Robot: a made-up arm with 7 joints.
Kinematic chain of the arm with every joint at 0, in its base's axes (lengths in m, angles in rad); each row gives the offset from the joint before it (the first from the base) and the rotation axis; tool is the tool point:
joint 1: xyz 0 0 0.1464 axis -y
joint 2: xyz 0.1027 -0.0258 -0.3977 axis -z
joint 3: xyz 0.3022 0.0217 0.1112 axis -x
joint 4: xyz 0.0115 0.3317 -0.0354 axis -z
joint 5: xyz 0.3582 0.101 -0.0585 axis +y
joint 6: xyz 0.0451 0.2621 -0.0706 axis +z
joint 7: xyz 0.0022 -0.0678 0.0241 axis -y
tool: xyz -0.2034 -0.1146 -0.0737
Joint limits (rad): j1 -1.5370..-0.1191 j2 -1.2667..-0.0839 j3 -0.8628..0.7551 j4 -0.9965..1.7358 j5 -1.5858..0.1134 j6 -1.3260..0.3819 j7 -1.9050..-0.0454
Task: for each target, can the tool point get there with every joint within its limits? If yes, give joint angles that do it. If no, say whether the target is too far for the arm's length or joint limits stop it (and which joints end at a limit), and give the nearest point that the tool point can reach.
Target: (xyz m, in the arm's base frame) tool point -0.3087 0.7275 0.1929
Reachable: yes | joints -1.2261 -1.1088 0.0158 0.2230 -0.3451 -0.6805 -1.6465
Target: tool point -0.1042 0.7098 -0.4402
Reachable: yes | joints -0.2815 -1.0333 0.3132 0.7306 -0.0336 -0.4726 -0.2403
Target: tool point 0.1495 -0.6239 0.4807
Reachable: no: joint limits stop it (at a limit: joint 2, joint 3, joint 4, joint 5) | nearest point 0.2080 0.1201 0.6115 | short by 0.758 m
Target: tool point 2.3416 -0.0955 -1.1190
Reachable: no: too far | nearest point 1.0169 0.1175 -0.6772 | short by 1.413 m
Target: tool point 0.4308 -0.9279 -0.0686
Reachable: no: joint limits stop it (at a limit: joint 1, joint 2, joint 3, joint 4, joint 5, joint 7) | nearest point 0.5665 -0.2956 -0.3079 | short by 0.690 m
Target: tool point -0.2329 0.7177 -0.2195
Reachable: yes | joints -0.4567 -0.9453 0.0222 0.0892 -1.0772 -0.3120 -1.3607
